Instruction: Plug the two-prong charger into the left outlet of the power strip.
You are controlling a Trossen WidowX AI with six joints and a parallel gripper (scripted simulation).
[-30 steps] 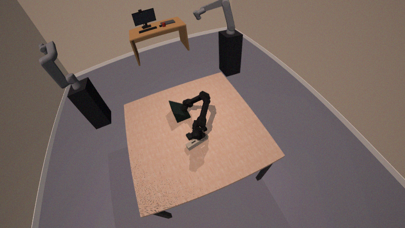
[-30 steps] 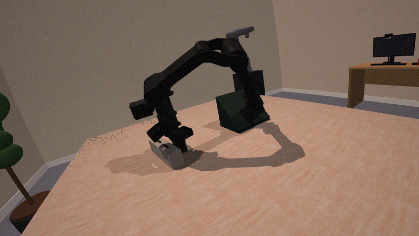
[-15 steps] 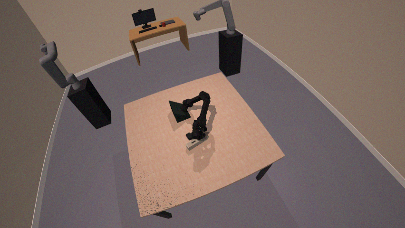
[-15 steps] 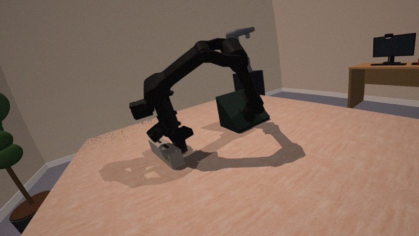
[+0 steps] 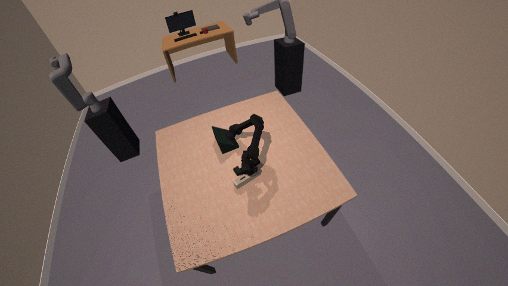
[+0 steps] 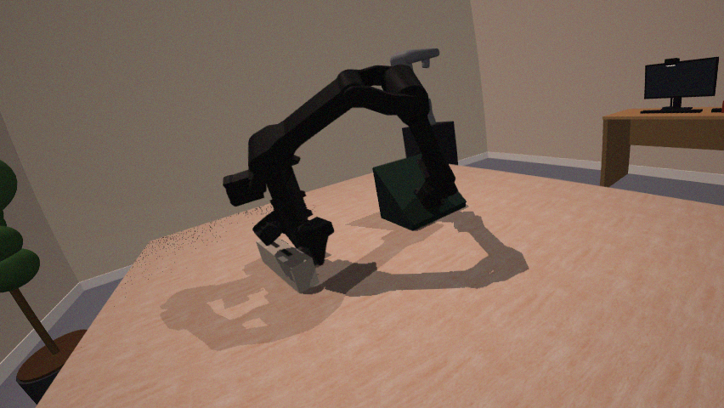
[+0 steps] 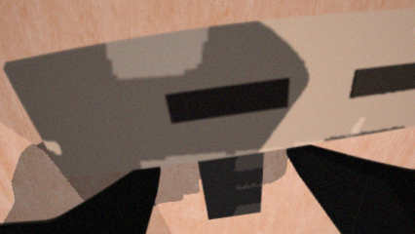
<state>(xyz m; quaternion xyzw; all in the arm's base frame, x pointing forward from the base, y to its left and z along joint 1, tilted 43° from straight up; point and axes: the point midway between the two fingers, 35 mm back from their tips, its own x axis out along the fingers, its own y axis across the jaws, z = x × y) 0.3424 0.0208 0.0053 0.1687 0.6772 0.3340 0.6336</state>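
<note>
My gripper tip is now 2 cm short of the black two-prong charger and 1 cm below it.
</note>
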